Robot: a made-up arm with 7 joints. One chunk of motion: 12 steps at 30 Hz.
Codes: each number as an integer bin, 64 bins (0 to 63) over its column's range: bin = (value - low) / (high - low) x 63, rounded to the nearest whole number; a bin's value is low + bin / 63 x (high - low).
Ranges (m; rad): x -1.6..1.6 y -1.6..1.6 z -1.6..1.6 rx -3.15..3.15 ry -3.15..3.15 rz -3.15..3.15
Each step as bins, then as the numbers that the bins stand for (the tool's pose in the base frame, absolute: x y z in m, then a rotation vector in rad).
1 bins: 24 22 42 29 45 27
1 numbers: -0.3810 -0.4825 0.5333 -0.2500 1.3500 -0.4500
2 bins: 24 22 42 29 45 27
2 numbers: -0.3810 -0.4825 0.5333 -0.2500 1.3500 -0.4500
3 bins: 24 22 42 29 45 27
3 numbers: -0.3810 -0.4825 0.5333 -0.2500 1.3500 -0.4500
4 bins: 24 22 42 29 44 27
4 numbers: -0.3810 -0.4825 0.5333 -0.2500 1.2500 -0.4500
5 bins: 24 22 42 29 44 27
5 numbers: -0.3810 -0.4825 0.5333 -0.2500 1.2500 -0.4500
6 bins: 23 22 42 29 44 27
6 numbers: -0.4317 -0.4825 0.5333 -0.2500 1.2500 -0.4500
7 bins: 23 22 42 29 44 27
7 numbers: -0.4317 -0.4825 0.5333 -0.2500 1.2500 -0.4500
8 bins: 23 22 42 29 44 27
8 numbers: -0.4317 -0.4825 0.5333 -0.2500 1.2500 -0.4500
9 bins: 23 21 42 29 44 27
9 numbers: -0.4317 -0.5333 0.5333 -0.2500 1.2500 -0.4500
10 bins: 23 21 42 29 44 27
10 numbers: -0.4317 -0.5333 0.5333 -0.2500 1.2500 -0.4500
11 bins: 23 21 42 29 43 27
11 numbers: -0.4317 -0.5333 0.5333 -0.2500 1.1500 -0.4500
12 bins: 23 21 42 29 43 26
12 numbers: -0.4317 -0.5333 0.5333 -0.2500 1.1500 -0.5500
